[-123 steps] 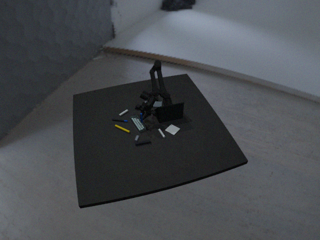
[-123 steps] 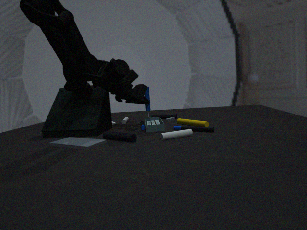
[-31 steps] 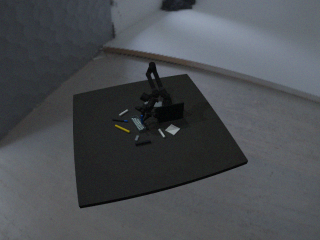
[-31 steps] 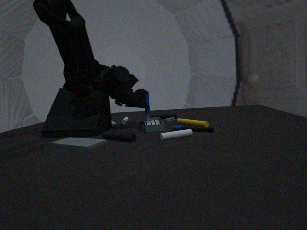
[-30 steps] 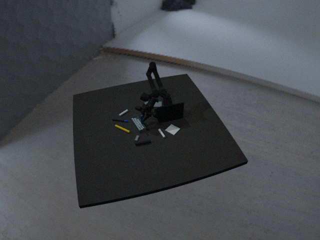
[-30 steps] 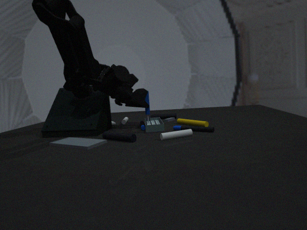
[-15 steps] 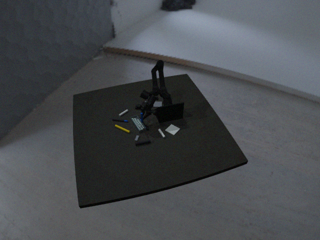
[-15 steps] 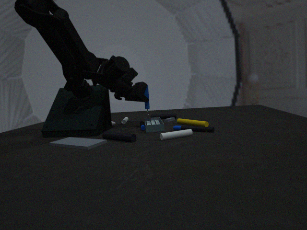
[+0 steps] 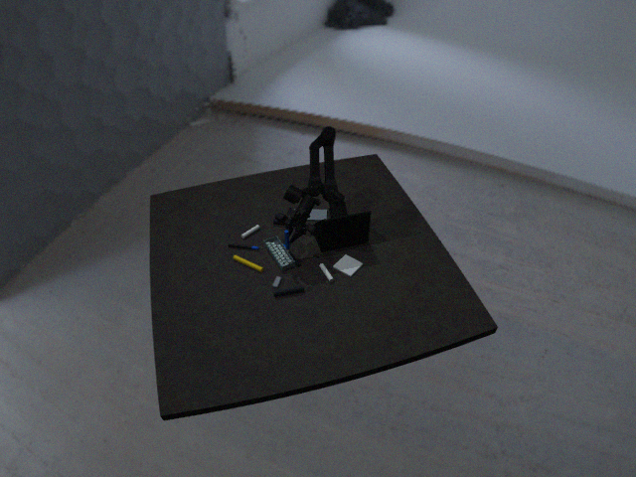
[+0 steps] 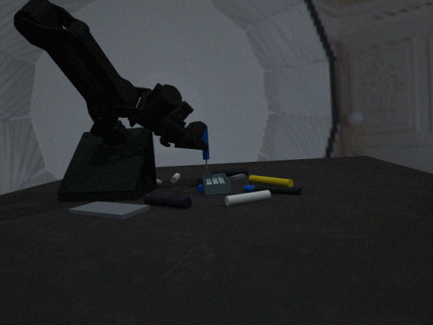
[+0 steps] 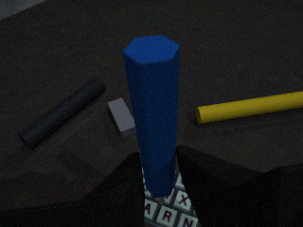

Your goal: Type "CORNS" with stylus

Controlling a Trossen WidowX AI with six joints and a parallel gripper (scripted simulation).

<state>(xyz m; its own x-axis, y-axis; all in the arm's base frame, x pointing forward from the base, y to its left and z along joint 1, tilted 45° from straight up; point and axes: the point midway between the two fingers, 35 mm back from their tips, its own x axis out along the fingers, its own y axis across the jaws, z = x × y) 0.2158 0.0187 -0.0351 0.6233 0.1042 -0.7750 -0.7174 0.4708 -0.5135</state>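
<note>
Now: the yellow rod 17 cm ahead of my gripper tip, 2 cm to the right of it and 10 cm below it. From my gripper tip the other things lie so: small grey block: 7 cm ahead, 11 cm to the left, 10 cm below; blue stylus: 2 cm below; grey flat plate: 15 cm behind, 27 cm to the right, 10 cm below.
</note>
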